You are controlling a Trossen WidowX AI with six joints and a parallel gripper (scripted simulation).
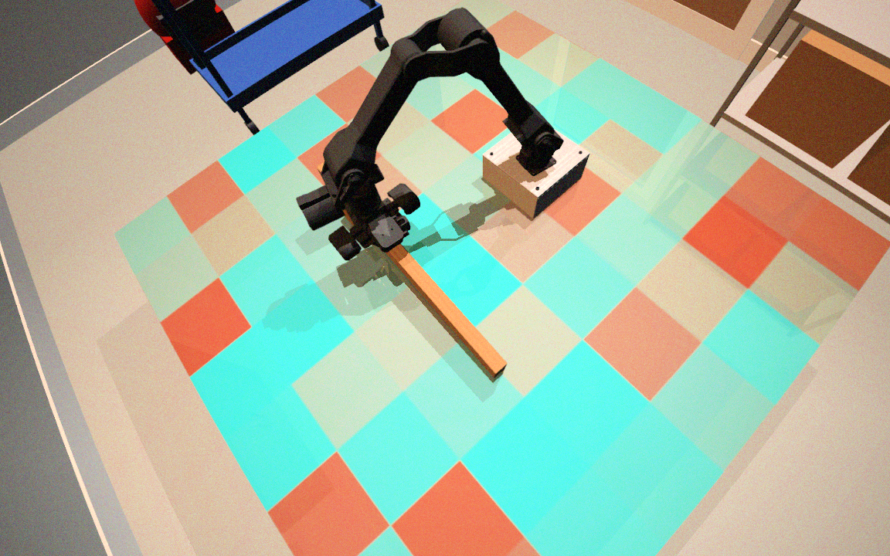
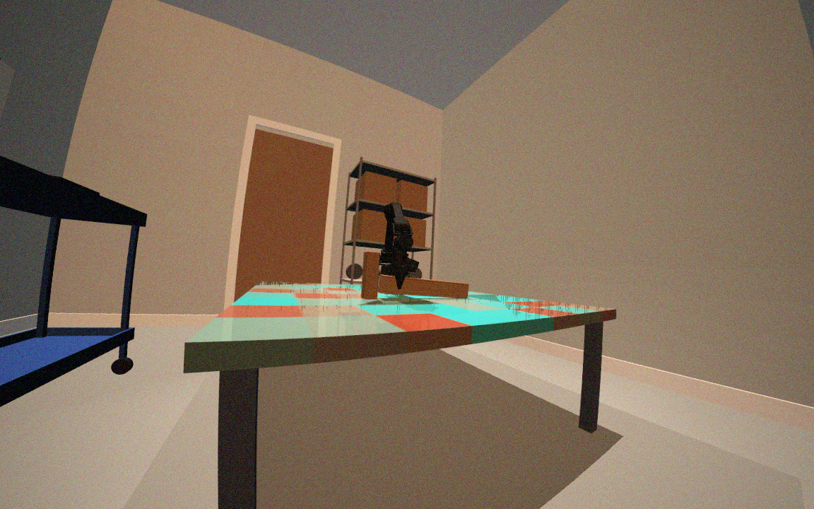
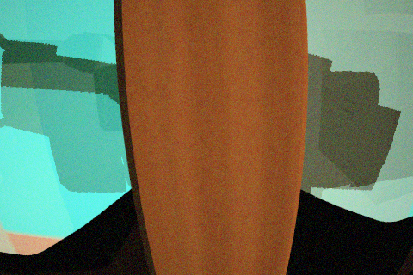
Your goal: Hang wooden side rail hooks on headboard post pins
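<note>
Now: gripper tip 120 mm to the left of the headboard post, 40 mm below it and 20 mm short of it.
</note>
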